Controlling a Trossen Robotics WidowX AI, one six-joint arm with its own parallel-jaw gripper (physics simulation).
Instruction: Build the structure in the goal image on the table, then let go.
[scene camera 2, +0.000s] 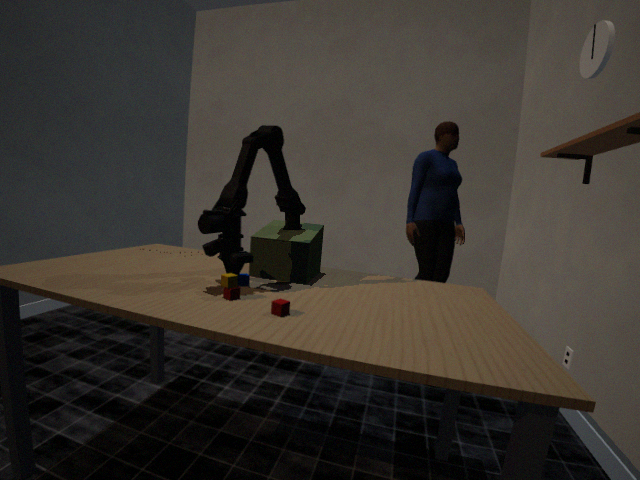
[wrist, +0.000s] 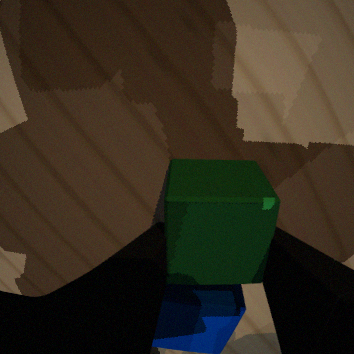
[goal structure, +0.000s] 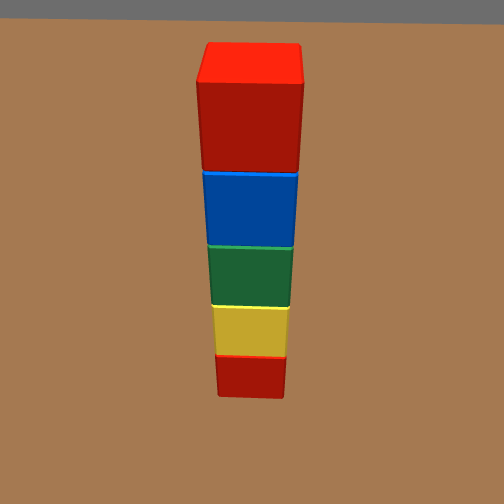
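Where they show: gripper, fingertip midpoint: (wrist: 214, 234); arm's base, link origin: (scene camera 2: 292, 227).
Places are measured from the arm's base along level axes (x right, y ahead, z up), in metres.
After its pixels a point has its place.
My gripper (scene camera 2: 234, 270) @[x 0.146, y 0.261, z -0.161 m] (wrist: 214, 234) @[x 0.146, y 0.261, z -0.161 m] points down at the table, shut on a green block (wrist: 217, 220) @[x 0.157, y 0.272, z -0.146 m], with a black finger on each side of it. The green block cannot be made out in the scene view. A blue block (scene camera 2: 244, 279) @[x 0.107, y 0.256, z -0.157 m] (wrist: 215, 327) @[x 0.123, y 0.236, z -0.146 m] is close beside the green one, at the bottom of the wrist view and partly behind the left finger. In the scene view a yellow block (scene camera 2: 229, 280) @[x 0.106, y 0.404, z -0.124 m] appears to sit on a red block (scene camera 2: 231, 293) @[x 0.098, y 0.406, z -0.159 m], in front of the gripper. Another red block (scene camera 2: 280, 307) @[x -0.051, y 0.487, z -0.155 m] lies apart, to the right.
A green box (scene camera 2: 279, 255) @[x 0.020, y 0.138, z -0.091 m] stands behind the blocks, under the arm's base. The wooden table's (scene camera 2: 392, 330) @[x -0.323, y 0.503, z -0.179 m] front edge runs past the separate red block. A person (scene camera 2: 437, 191) stands behind the table, and a shelf (scene camera 2: 594, 139) is on the right wall.
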